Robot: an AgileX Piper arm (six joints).
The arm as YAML. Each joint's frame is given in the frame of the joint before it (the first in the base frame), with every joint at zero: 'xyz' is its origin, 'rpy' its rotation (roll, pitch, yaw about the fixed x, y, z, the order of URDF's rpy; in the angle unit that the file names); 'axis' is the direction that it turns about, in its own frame. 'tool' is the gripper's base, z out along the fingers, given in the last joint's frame.
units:
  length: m
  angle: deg
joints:
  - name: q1
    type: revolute
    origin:
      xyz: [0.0, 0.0, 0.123]
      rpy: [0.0, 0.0, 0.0]
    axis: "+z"
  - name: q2
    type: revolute
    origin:
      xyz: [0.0, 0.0, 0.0]
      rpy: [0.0, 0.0, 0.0]
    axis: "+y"
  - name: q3
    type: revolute
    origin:
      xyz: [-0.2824, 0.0, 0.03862]
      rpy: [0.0, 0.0, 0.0]
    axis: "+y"
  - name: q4
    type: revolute
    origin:
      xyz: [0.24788, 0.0, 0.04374]
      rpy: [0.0, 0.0, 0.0]
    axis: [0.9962, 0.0, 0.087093]
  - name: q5
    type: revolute
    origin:
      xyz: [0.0, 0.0, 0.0]
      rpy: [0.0, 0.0, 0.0]
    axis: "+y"
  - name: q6
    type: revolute
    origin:
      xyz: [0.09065, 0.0, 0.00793]
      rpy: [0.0, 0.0, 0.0]
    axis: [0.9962, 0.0, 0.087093]
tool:
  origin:
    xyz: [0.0, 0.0, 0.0]
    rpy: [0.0, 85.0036, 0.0]
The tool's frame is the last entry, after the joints.
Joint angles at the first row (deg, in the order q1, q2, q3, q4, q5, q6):
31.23 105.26 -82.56 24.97 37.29 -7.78
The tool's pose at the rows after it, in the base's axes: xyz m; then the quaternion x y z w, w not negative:
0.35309 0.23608 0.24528 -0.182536 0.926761 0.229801 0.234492
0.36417 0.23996 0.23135 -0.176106 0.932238 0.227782 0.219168
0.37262 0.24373 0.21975 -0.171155 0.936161 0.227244 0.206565
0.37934 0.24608 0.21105 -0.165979 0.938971 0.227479 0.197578
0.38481 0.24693 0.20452 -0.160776 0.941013 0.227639 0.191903
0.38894 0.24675 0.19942 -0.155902 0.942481 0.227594 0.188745
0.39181 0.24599 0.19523 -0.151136 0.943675 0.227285 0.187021
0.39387 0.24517 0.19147 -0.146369 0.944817 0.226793 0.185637
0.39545 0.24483 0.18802 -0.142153 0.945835 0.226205 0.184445
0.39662 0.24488 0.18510 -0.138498 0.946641 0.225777 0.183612
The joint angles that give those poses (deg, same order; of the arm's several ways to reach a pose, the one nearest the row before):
30.55 109.04 -85.08 25.13 38.14 -7.08
30.17 112.44 -87.44 25.31 38.97 -6.65
29.96 115.25 -89.48 25.57 39.67 -6.30
29.73 117.39 -91.13 25.84 40.21 -5.99
29.43 118.96 -92.34 26.06 40.51 -5.75
29.14 120.06 -93.06 26.25 40.53 -5.61
28.88 120.79 -93.36 26.41 40.33 -5.49
28.67 121.34 -93.45 26.51 40.05 -5.31
28.56 121.83 -93.52 26.55 39.76 -5.07
28.51 122.25 -93.58 26.56 39.46 -4.80

